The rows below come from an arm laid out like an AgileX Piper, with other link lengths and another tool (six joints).
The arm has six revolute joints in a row. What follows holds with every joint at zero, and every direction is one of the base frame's. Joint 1 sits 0.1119 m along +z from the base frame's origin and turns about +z. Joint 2 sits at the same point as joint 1 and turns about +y. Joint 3 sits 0.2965 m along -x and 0.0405 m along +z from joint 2 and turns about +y. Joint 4 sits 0.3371 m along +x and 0.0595 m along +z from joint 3 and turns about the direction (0.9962, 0, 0.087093). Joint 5 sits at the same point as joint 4 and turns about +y. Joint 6 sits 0.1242 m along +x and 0.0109 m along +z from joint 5 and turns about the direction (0.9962, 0, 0.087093). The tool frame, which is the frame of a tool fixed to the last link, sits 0.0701 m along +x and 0.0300 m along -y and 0.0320 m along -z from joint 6; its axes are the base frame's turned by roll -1.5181, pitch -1.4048 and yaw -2.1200 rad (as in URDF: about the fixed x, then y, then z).
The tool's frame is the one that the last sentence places.
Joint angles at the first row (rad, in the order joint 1, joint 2, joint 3, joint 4, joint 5, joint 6):
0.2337, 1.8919, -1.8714, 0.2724, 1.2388, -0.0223
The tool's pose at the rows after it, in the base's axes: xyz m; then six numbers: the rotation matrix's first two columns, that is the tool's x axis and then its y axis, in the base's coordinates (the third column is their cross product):
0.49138 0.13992 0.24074 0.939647 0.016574 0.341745 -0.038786 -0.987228 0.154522
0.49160 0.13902 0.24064 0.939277 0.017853 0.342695 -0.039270 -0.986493 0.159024
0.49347 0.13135 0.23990 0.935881 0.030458 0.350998 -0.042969 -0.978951 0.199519
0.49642 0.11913 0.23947 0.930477 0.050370 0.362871 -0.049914 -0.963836 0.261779
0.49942 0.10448 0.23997 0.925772 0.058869 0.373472 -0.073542 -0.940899 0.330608
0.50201 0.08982 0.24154 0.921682 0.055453 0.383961 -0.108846 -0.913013 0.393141
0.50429 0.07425 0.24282 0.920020 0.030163 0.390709 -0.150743 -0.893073 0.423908
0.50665 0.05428 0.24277 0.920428 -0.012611 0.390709 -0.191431 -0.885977 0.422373
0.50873 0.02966 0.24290 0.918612 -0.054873 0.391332 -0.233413 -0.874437 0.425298
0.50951 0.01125 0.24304 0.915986 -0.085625 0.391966 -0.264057 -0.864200 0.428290
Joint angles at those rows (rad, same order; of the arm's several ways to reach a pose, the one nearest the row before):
0.2337, 1.8919, -1.8714, 0.2724, 1.2388, -0.0223
0.2337, 1.8919, -1.8714, 0.2676, 1.2388, -0.0223
0.2346, 1.8919, -1.8714, 0.2247, 1.2388, -0.0223
0.2356, 1.8919, -1.8714, 0.1579, 1.2388, -0.0223
0.2363, 1.8919, -1.8714, 0.0764, 1.2388, -0.0057
0.2363, 1.8919, -1.8714, -0.0056, 1.2388, 0.0230
0.2212, 1.8919, -1.8714, -0.0524, 1.2388, 0.0492
0.1816, 1.8919, -1.8714, -0.0532, 1.2388, 0.0558
0.1345, 1.8919, -1.8714, -0.0567, 1.2388, 0.0558
0.0996, 1.8919, -1.8714, -0.0603, 1.2388, 0.0558

